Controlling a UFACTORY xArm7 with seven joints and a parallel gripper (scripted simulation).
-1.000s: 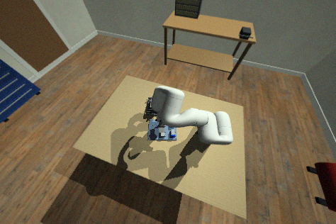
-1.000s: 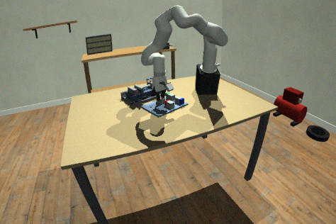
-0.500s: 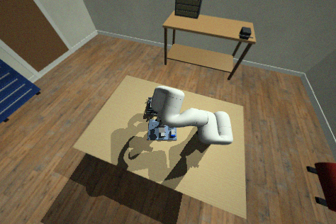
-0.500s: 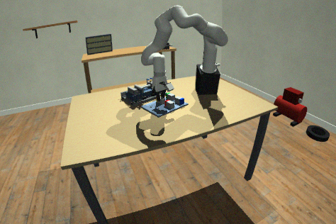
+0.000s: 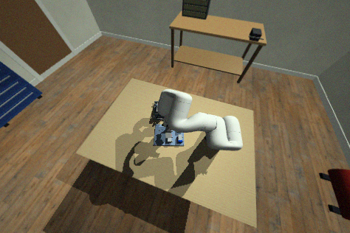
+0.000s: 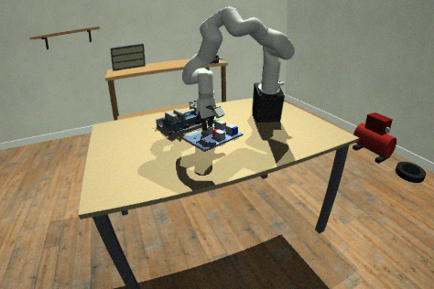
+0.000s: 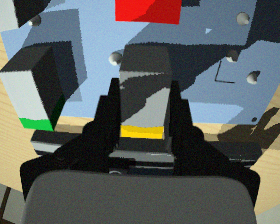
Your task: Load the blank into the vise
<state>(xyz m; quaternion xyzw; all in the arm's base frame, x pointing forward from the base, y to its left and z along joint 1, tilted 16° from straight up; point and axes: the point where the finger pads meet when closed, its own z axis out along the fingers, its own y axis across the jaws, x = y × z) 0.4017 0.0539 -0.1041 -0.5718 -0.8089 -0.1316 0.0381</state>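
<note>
My hand is 10 mm past the blue infeed plate, 40 mm to the right of it and 40 mm above it. Round my hand: yellow-ended blank (20 mm below); then red-ended blank (30 mm behind, 80 mm to the left, 20 mm below); then green-ended blank (80 mm behind, 30 mm to the right, 20 mm below).
</note>
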